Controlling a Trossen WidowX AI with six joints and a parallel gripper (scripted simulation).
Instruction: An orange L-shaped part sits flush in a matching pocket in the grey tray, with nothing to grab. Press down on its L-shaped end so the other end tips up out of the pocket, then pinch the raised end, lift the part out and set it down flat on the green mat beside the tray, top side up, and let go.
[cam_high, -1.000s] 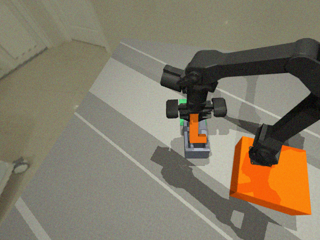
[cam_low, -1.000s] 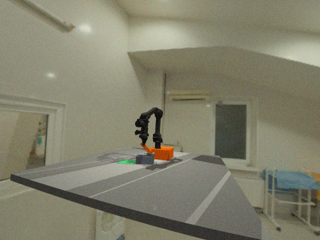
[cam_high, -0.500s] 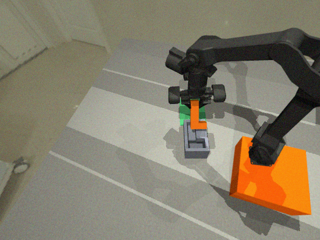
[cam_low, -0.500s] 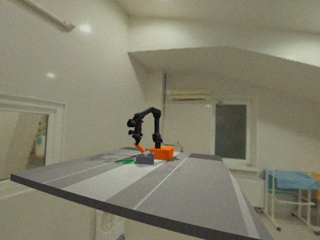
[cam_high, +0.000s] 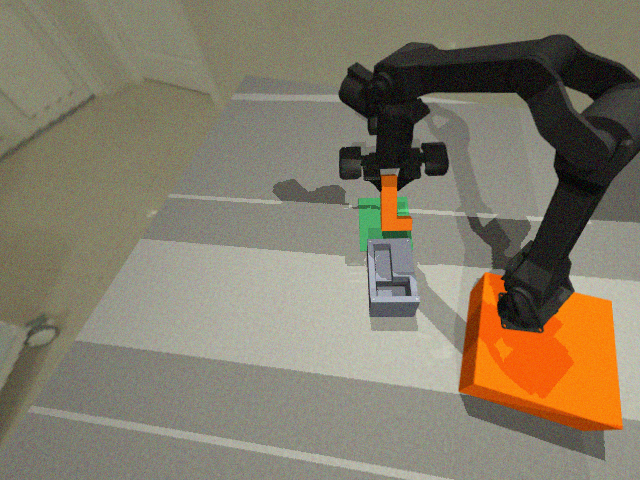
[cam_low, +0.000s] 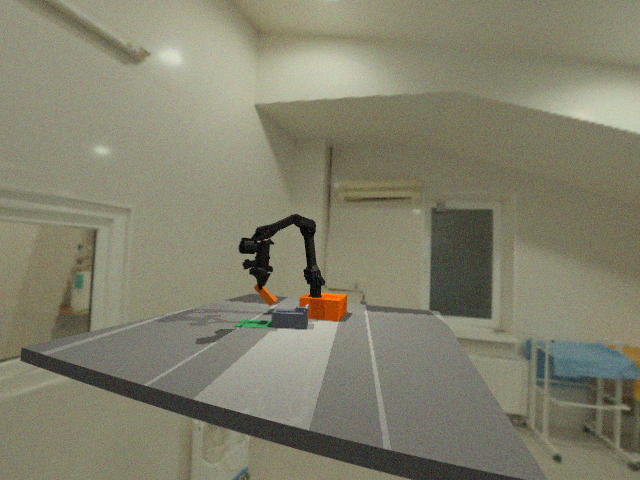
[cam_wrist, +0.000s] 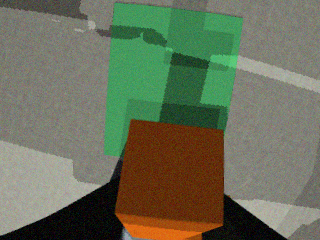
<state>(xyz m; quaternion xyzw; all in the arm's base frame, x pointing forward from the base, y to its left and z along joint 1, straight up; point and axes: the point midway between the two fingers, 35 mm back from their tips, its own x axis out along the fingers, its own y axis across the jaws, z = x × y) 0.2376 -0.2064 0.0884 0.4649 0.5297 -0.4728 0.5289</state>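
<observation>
Right now the green mat is 17 cm below my gripper tip and 2 cm to the right of it. Round my gripper tip: orange L-shaped part (3 cm to the left, 3 cm below, 2 cm behind).
</observation>
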